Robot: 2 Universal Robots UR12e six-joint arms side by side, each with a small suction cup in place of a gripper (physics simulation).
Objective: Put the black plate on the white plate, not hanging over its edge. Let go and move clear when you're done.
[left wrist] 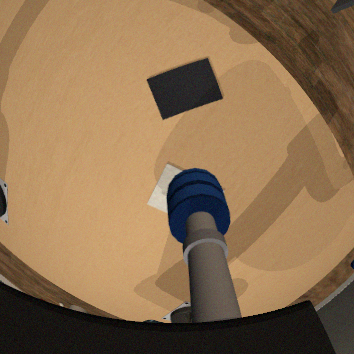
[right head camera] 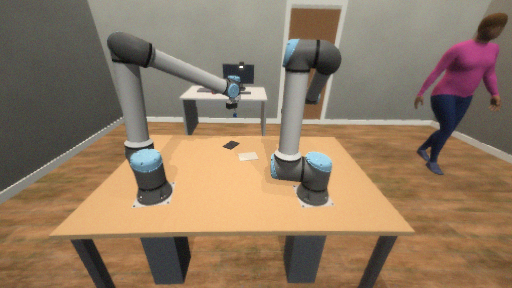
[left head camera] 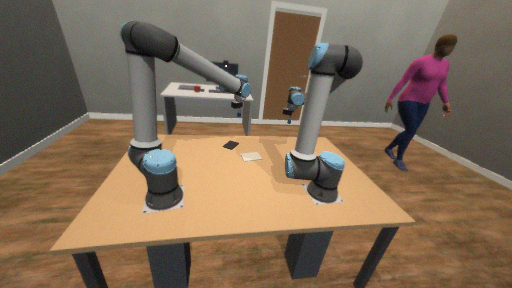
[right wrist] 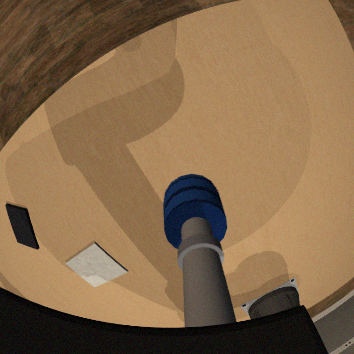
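Pixels of known places: left hand, its tool point: (left wrist: 193, 193) (right head camera: 235, 116) (left head camera: 238, 116); right hand, its tool point: (left head camera: 288, 123) (right wrist: 190, 200); left arm's base, origin of its link: (right head camera: 155, 193) (left head camera: 165, 197); right arm's base, origin of its link: (right head camera: 312, 194) (left head camera: 321, 192) (right wrist: 272, 302).
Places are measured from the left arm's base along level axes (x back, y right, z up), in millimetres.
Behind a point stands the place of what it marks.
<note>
The black plate (left head camera: 230, 145) {x -544, y 478, z 10 mm} (right head camera: 231, 145) {x -543, y 488, z 10 mm} (left wrist: 185, 89) {x -559, y 490, z 10 mm} (right wrist: 22, 226) {x -559, y 501, z 10 mm} lies flat on the table, apart from the white plate and farther back. The white plate (left head camera: 251, 156) {x -350, y 610, z 6 mm} (right head camera: 248, 156) {x -349, y 611, z 6 mm} (left wrist: 161, 191) {x -341, y 553, z 6 mm} (right wrist: 96, 265) {x -357, y 623, z 6 mm} lies flat on the table; in the left wrist view the blue cup hides part of it. My left gripper (left head camera: 239, 115) (right head camera: 235, 115) (left wrist: 197, 185), a blue suction cup, hangs high above the table with nothing on it. My right gripper (left head camera: 289, 121) (right wrist: 194, 190), also a blue suction cup, hangs high at the right and is empty; the arm hides it in the right head view.
Both arms stand on the wooden table (left head camera: 215, 215) {x 189, y 254, z 0 mm} (right head camera: 220, 215) {x 227, y 381, z 0 mm}. The right arm's upright link rises to the right of the white plate. A white desk (left head camera: 175, 90) (right head camera: 192, 93) with a monitor (right head camera: 245, 75) stands behind. A person (left head camera: 422, 95) (right head camera: 460, 70) is at the right, off the table.
</note>
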